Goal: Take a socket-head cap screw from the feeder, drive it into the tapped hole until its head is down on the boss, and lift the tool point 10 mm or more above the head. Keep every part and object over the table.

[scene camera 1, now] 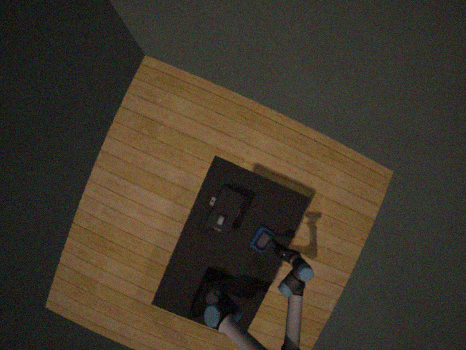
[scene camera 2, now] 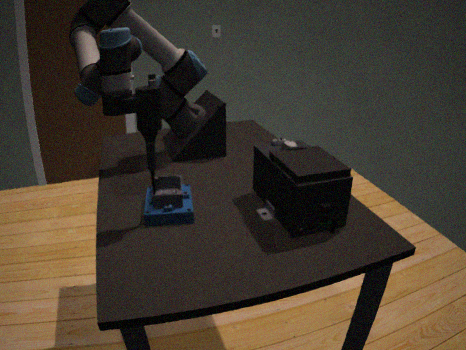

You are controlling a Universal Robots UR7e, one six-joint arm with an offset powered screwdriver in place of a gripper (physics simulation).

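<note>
The screwdriver [scene camera 1: 273,241] [scene camera 2: 153,189] hangs upright, its slim tip at the rear left of a grey part [scene camera 1: 263,241] [scene camera 2: 167,192]. The grey part sits on a blue fixture [scene camera 1: 255,237] [scene camera 2: 170,217]. In scene camera 2 the tip reaches down beside the grey part's rim; whether it touches a boss or screw head there is too dark and small to tell. No screw can be made out at the tip, and the tapped hole cannot be made out. The black screw feeder [scene camera 1: 231,200] [scene camera 2: 318,202] stands apart from the tool, with a pale outlet [scene camera 1: 220,220] [scene camera 2: 289,144] on top.
The dark table [scene camera 1: 187,265] [scene camera 2: 200,270] carries everything. A black wedge-shaped stand [scene camera 2: 214,137] holds the arm's base at the table's far end. A small pale plate [scene camera 1: 212,201] [scene camera 2: 264,214] lies beside the feeder. The arm's links reach above the table's side edge.
</note>
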